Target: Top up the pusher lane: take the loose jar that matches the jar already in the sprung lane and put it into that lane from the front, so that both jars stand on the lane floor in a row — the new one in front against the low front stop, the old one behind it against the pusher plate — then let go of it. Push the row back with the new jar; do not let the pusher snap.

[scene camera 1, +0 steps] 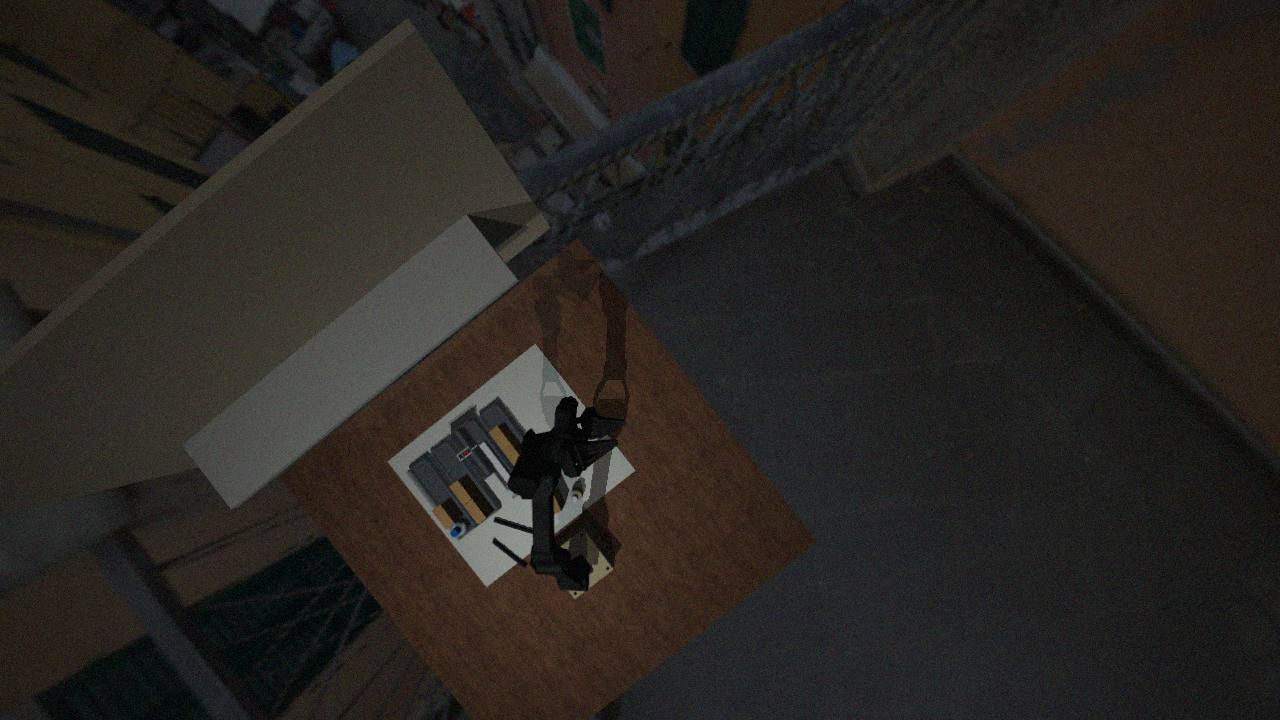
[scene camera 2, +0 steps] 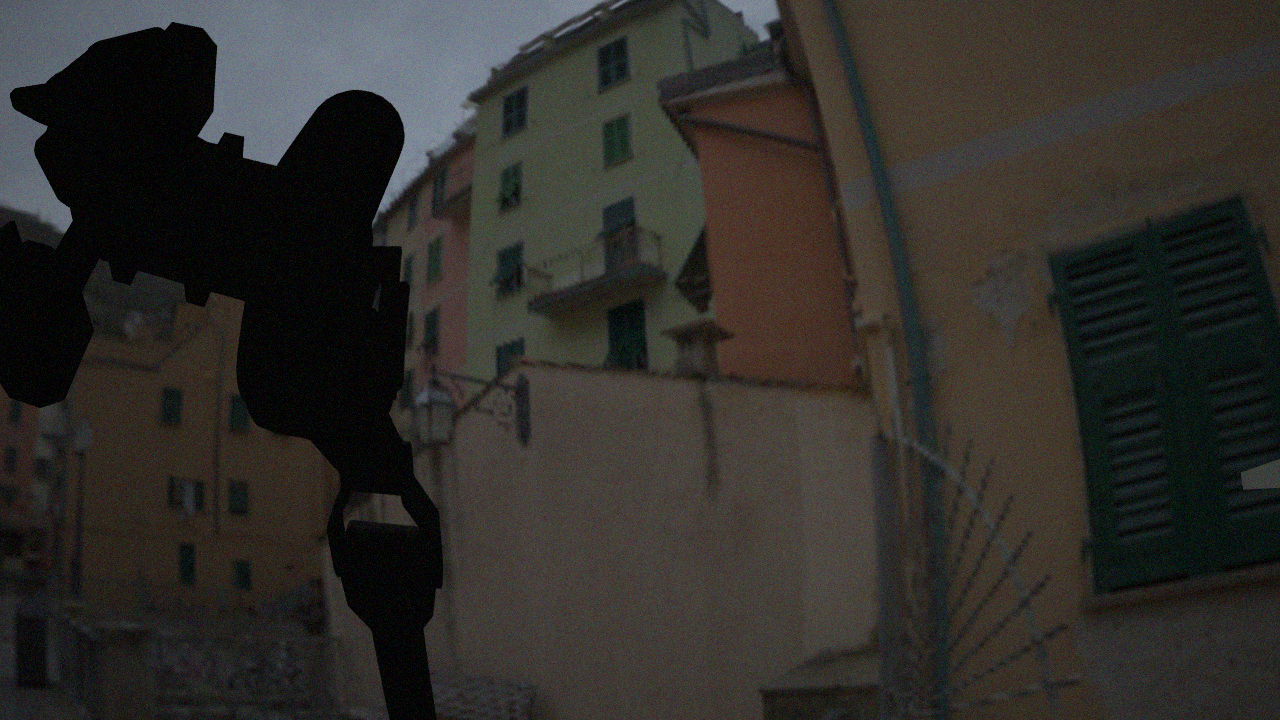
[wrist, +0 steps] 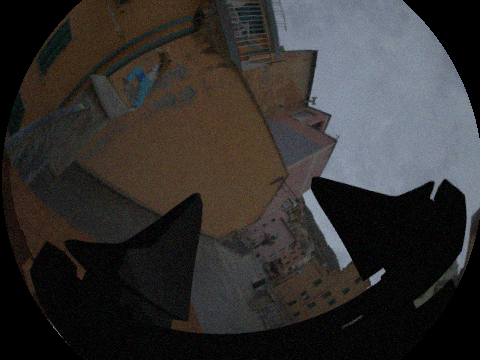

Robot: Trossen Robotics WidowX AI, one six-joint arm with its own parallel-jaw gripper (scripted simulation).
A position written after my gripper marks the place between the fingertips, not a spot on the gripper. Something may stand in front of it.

My gripper point(scene camera 1: 621, 431) is open, holding nothing.
My gripper shows as well in the wrist view point(wrist: 258, 191).
